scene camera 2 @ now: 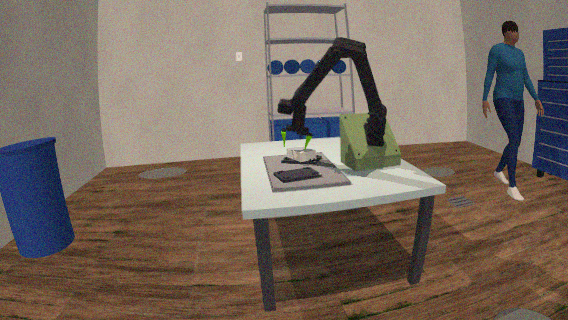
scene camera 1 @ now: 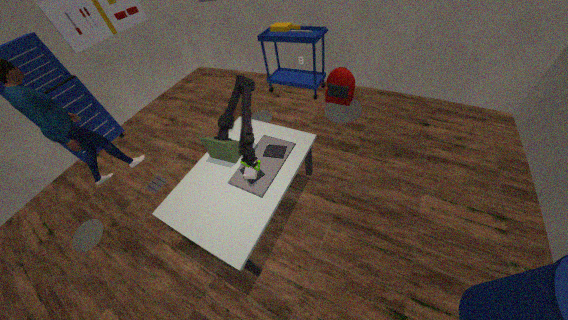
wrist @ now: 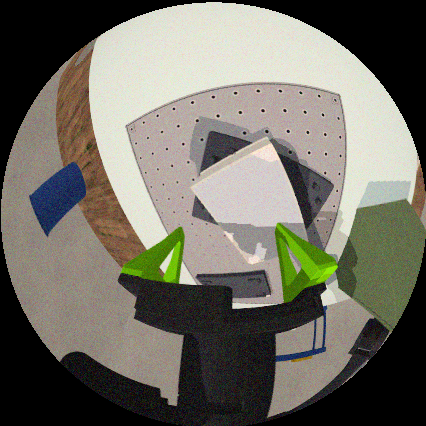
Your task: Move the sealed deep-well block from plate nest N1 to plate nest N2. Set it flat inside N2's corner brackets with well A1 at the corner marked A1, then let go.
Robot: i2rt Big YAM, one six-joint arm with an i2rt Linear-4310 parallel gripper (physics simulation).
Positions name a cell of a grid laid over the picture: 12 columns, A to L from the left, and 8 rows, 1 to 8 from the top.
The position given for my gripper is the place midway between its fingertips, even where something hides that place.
My gripper (wrist: G5) is open and touches a white block (wrist: G4). I also see a dark nest (wrist: H6), a dark nest (wrist: I4) and a grey perforated plate (scene camera 2: G5).
The grey perforated plate also shows in scene camera 1 (scene camera 1: F5) and in the wrist view (wrist: I3).
